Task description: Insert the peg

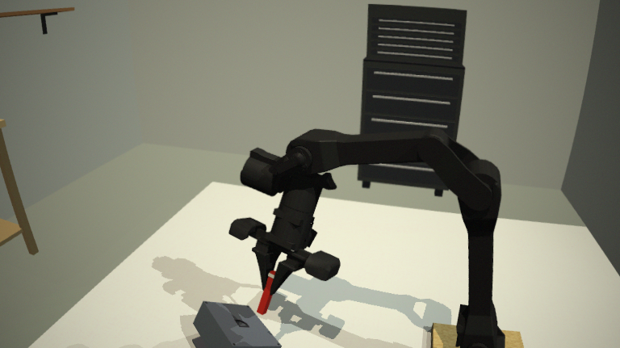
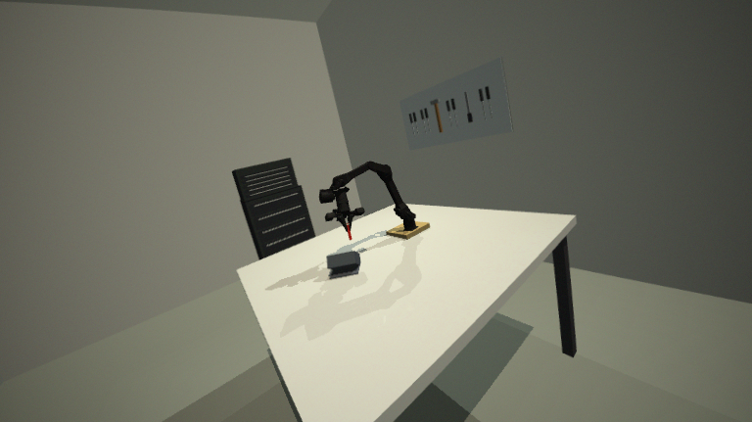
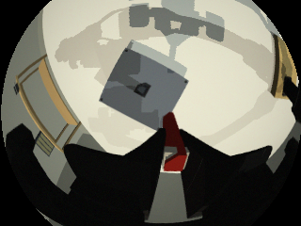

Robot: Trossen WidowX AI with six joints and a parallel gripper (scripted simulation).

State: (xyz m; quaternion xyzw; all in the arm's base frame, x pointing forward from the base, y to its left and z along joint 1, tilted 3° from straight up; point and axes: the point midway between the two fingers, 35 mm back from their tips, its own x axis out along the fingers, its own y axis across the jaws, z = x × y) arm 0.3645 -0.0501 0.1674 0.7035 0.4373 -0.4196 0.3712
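The grey sloped panel lies 7 cm ahead of my gripper tip, 1 cm to the left of it and 12 cm below it. Round my gripper tip: red peg (2 cm above).
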